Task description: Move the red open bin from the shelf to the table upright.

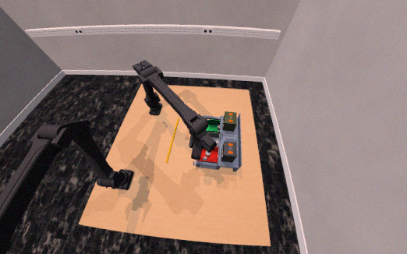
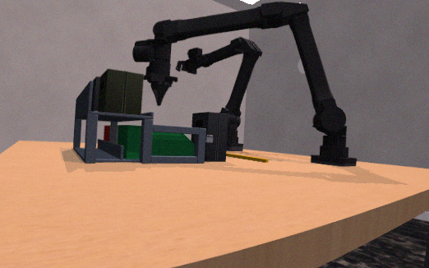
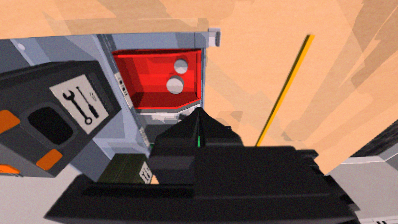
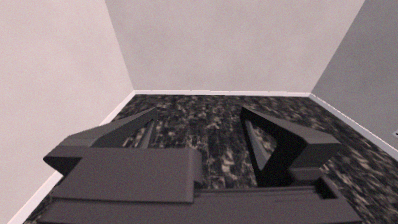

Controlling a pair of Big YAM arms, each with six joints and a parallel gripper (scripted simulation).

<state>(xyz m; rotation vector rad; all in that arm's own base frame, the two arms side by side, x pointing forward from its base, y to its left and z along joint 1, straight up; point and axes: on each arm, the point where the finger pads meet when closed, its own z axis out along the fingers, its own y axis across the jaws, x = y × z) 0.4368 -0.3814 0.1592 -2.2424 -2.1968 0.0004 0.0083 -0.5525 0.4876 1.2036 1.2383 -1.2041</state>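
My left gripper is now 8 cm short of the grey bin, 12 cm to the right of it and 12 cm above it. Also, from my left hand: black box (8 cm behind, 22 cm to the left, 10 cm below); grey shelf (11 cm ahead, 12 cm to the left, 10 cm below); green bin (7 cm ahead, 23 cm to the left, 12 cm below).
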